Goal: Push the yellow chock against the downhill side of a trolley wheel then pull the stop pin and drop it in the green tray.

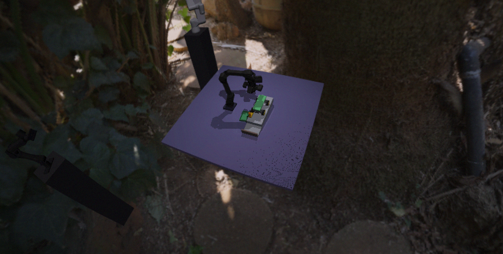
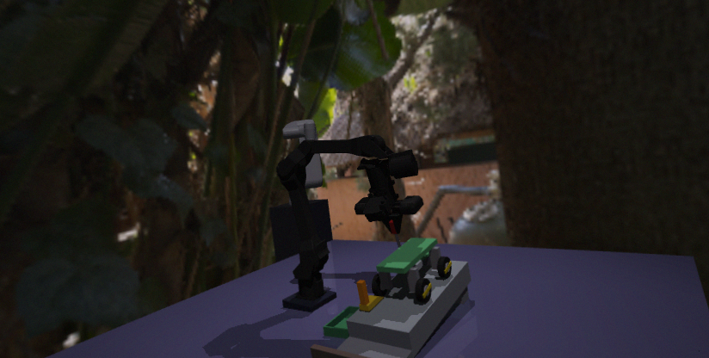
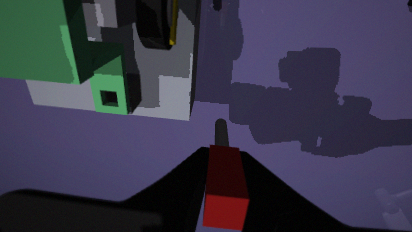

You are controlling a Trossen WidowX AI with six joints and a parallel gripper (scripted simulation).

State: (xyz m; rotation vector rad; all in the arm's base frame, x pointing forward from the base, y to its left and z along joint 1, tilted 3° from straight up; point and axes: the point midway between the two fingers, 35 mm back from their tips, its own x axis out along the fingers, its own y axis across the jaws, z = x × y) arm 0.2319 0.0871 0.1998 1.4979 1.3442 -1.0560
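The yellow chock is 22 cm to the right of my gripper tip, 9 cm below it and 3 cm ahead of it. The rest, counted from my gripper tip: brown strip (39 cm to the right, 14 cm below, 7 cm ahead); stop pin (right at my gripper tip); green-decked trolley (12 cm to the right, 9 cm ahead, 6 cm below).
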